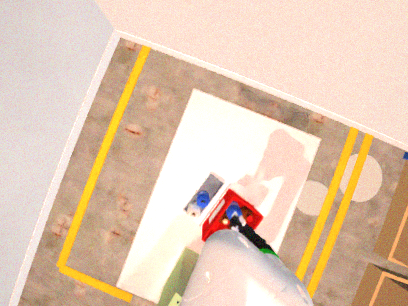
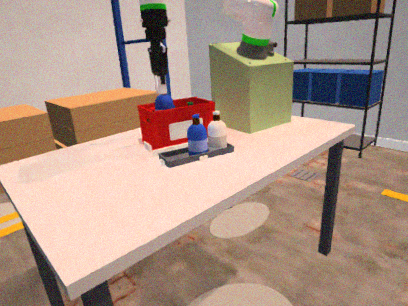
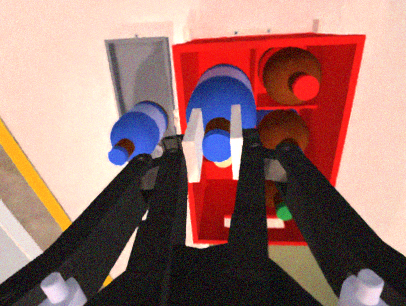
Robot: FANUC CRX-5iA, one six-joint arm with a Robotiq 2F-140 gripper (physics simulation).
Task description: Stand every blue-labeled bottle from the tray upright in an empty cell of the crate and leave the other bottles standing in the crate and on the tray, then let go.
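Frame: origin at the arm's base, x left, y ahead, z down, level; metres.
Seen in the pictures: gripper, fingertip midpoint: point(image 1: 236, 215) point(image 2: 161, 93) point(image 3: 217, 122); arm's base, link origin: point(image 2: 251, 54).
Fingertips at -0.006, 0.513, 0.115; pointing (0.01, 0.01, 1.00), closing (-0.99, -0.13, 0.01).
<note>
Pixels of each thing's top centre, then the offset from my fingertips to it, as dx, dy, dz. "spot": a spot on its surface instead. Level surfaces: height alone.
- red crate, top centre: point(image 3: 207, 166) point(image 2: 182, 105) point(image 1: 222, 221) +0.031, -0.074, +0.057
- grey tray, surface spot: point(image 3: 114, 80) spot: +0.180, +0.041, +0.207
- white bottle, top centre: point(image 2: 215, 111) point(image 1: 192, 217) +0.171, -0.127, +0.072
- red-capped brown bottle, top centre: point(image 3: 306, 88) point(image 1: 249, 219) -0.095, -0.006, +0.069
- green cap, surface spot: point(image 3: 284, 212) spot: -0.055, -0.173, +0.069
- cream cap, top centre: point(image 3: 223, 159) point(image 1: 225, 222) +0.011, -0.073, +0.069
- white table, surface height: dz +0.232
My gripper point(image 1: 237, 218) point(image 2: 161, 89) point(image 3: 217, 122) is shut on the neck of a blue bottle point(image 1: 233, 208) point(image 2: 164, 103) point(image 3: 220, 100). The held bottle is upright in a corner cell of the red crate point(image 1: 207, 232) point(image 2: 151, 131) point(image 3: 346, 100), its shoulder about rim height; its base is hidden. Another blue bottle point(image 1: 202, 199) point(image 2: 197, 139) point(image 3: 135, 132) stands on the grey tray point(image 1: 215, 180) point(image 2: 172, 160) point(image 3: 114, 80), beside a white bottle point(image 1: 193, 212) point(image 2: 217, 134). In the crate are a red-capped brown bottle point(image 3: 290, 75), a brown bottle point(image 3: 284, 129), a green cap point(image 3: 284, 212) and a cream cap point(image 3: 223, 163).
The crate and tray stand side by side on the white table point(image 1: 175, 150) point(image 2: 125, 200). The green robot pedestal point(image 1: 179, 275) point(image 2: 250, 95) is next to the table, near the crate. Cardboard boxes point(image 2: 100, 115) and a rack with blue bins point(image 2: 325, 87) stand farther back.
</note>
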